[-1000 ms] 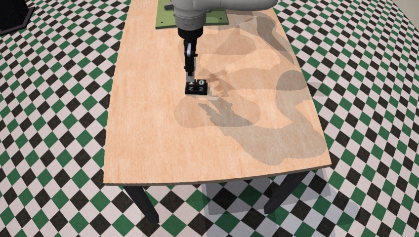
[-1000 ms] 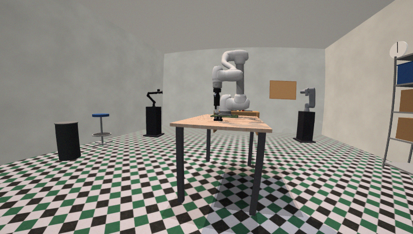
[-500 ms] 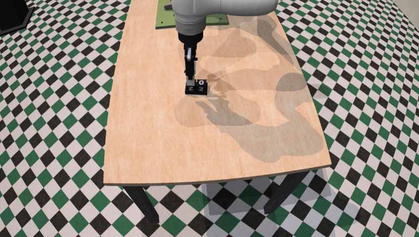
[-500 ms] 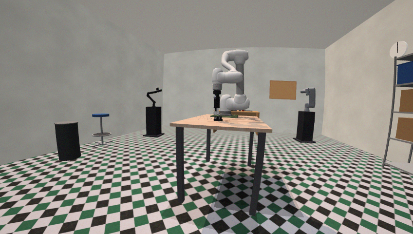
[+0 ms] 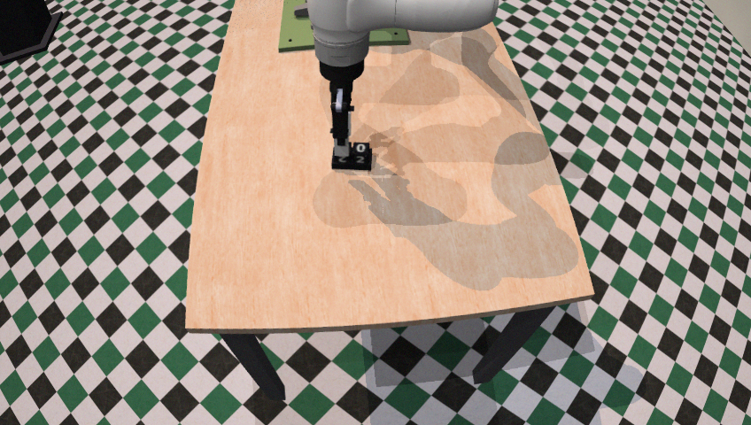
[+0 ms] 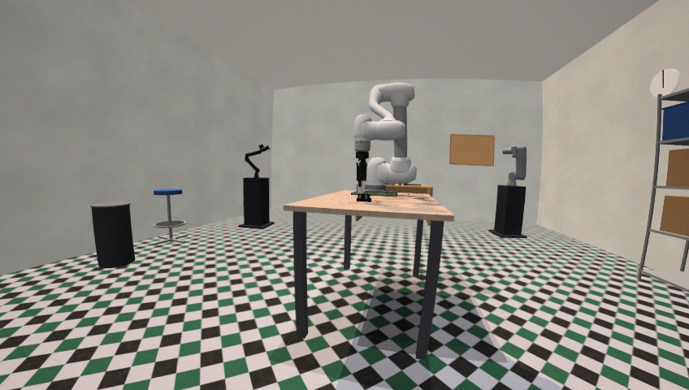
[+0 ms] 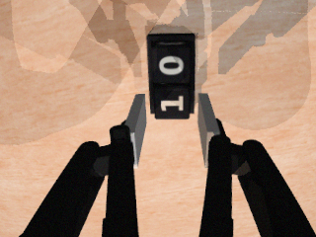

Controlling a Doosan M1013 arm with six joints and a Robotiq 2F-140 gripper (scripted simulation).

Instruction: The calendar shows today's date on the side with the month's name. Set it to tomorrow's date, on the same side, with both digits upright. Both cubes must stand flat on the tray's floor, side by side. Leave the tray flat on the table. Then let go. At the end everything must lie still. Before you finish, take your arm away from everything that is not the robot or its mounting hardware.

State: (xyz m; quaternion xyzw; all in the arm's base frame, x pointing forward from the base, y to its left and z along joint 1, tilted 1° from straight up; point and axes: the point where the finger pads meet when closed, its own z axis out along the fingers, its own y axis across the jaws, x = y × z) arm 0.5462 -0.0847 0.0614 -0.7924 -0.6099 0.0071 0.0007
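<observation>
Right now the black cube is 10 mm ahead of my hand, 30 mm to the left of it and 60 mm below it. From my hand the other things lie so: black tray 20 mm to the left, 70 mm below.
</observation>
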